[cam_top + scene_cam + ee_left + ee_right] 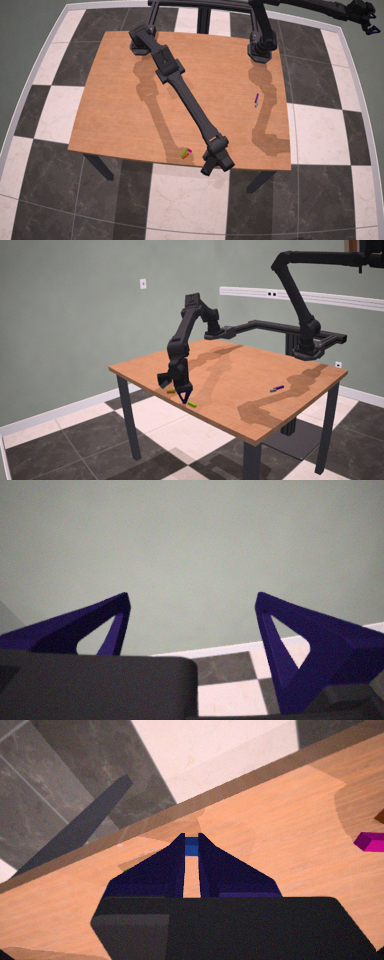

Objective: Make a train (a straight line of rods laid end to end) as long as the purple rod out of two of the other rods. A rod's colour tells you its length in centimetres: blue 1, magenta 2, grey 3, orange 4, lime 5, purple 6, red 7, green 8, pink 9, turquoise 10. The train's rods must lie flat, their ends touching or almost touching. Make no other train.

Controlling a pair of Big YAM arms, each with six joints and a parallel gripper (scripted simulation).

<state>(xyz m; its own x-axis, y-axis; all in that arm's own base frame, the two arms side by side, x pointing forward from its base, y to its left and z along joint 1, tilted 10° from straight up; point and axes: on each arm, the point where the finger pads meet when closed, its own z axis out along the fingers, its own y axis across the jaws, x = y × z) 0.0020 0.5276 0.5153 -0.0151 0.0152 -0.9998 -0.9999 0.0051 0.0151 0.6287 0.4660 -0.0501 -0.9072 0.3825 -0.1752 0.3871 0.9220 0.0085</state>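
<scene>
My right gripper is now right at the blue rod. The rest, counted from my right hand: grey rod (35 cm behind, 24 cm to the left, 1 cm below); then magenta rod (12 cm to the right, 6 cm behind, 1 cm below); then orange rod (14 cm to the right, 3 cm behind, 1 cm below).
</scene>
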